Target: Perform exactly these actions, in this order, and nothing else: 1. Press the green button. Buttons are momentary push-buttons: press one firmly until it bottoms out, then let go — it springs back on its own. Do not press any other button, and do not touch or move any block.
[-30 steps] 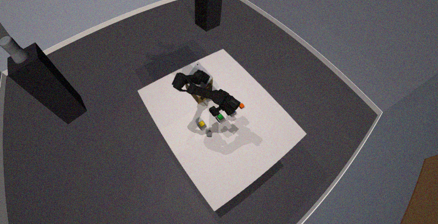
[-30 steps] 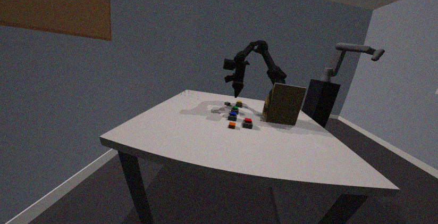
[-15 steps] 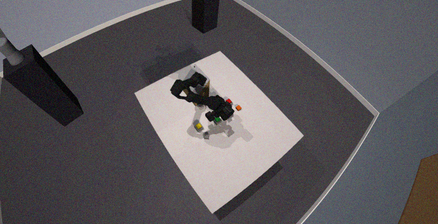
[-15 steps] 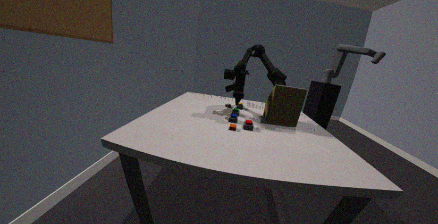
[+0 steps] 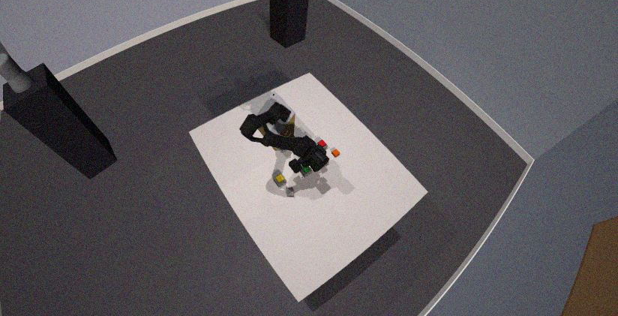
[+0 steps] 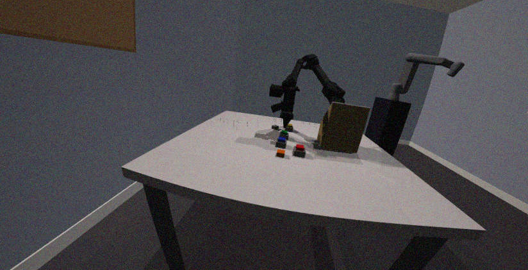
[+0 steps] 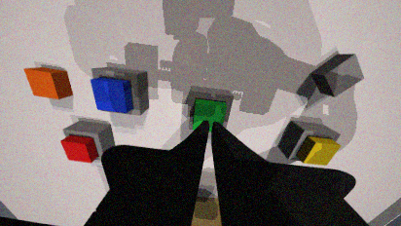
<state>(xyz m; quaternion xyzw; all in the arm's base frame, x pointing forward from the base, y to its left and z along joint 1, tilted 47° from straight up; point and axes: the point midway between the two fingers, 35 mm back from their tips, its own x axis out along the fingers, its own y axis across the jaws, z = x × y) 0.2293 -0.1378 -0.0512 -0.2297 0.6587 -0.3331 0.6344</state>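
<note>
My gripper tip is now 3 cm above the green button. Round my gripper tip: dark grey block 14 cm to the right, 5 cm below, 4 cm ahead; yellow button 14 cm to the right, 5 cm behind, 3 cm below; blue button 10 cm to the left, 3 cm below, 2 cm ahead.
</note>
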